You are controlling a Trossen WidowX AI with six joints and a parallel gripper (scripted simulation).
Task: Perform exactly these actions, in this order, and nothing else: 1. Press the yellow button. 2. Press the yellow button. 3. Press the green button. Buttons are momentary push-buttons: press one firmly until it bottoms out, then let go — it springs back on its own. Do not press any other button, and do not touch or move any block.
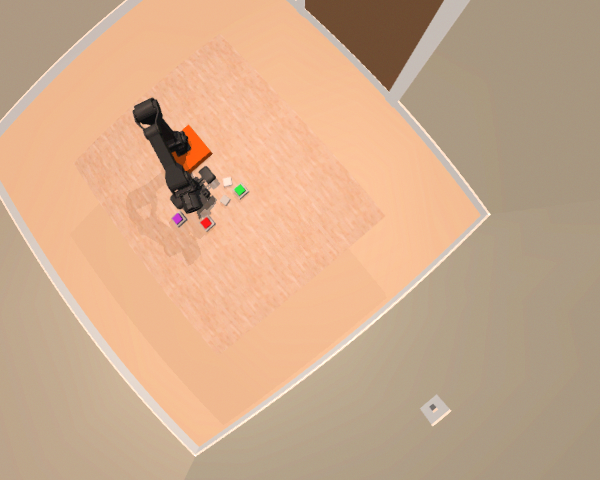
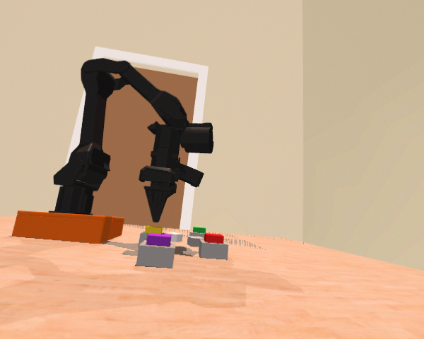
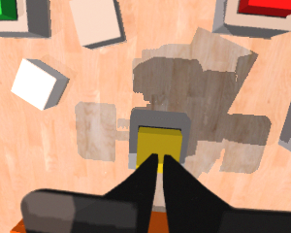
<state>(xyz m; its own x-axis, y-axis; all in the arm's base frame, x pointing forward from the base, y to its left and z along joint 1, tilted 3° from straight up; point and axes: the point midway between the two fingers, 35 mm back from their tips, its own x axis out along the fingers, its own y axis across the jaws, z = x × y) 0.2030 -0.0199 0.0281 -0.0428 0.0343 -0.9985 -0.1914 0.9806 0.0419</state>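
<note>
Now: gripper tip 80 mm short of the green button, 150 mm to the right of it and 20 mm above it. The rest, counted from my gripper tip: pale block: 20 mm ahead, 120 mm to the left, 40 mm below; then small grey block: 80 mm ahead, 70 mm to the left, 40 mm below; then yellow button: 20 mm below.
</note>
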